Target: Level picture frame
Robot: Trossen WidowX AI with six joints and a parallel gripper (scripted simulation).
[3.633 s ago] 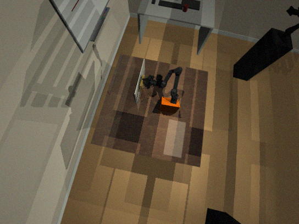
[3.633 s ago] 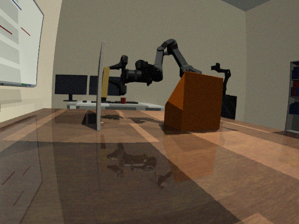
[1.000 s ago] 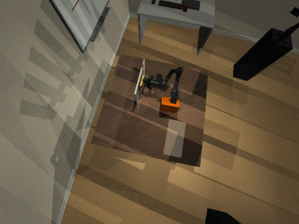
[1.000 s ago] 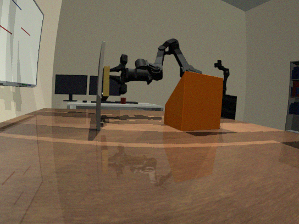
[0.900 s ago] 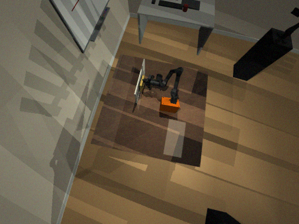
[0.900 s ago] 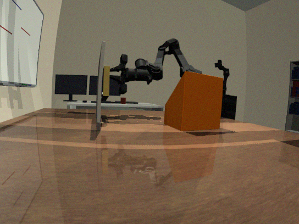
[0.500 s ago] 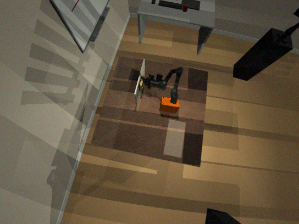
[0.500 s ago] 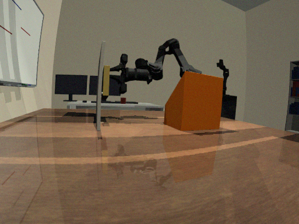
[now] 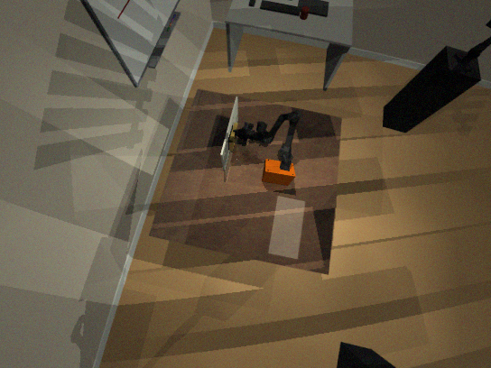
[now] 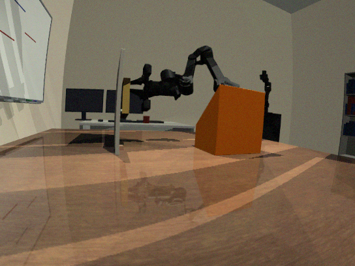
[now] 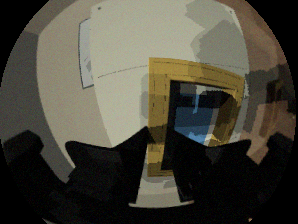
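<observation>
My gripper tip is 10 mm short of the picture frame, 10 mm to the right of it and 50 mm above it. Also, from my gripper tip: wall panel: 20 mm ahead, 70 mm below.
</observation>
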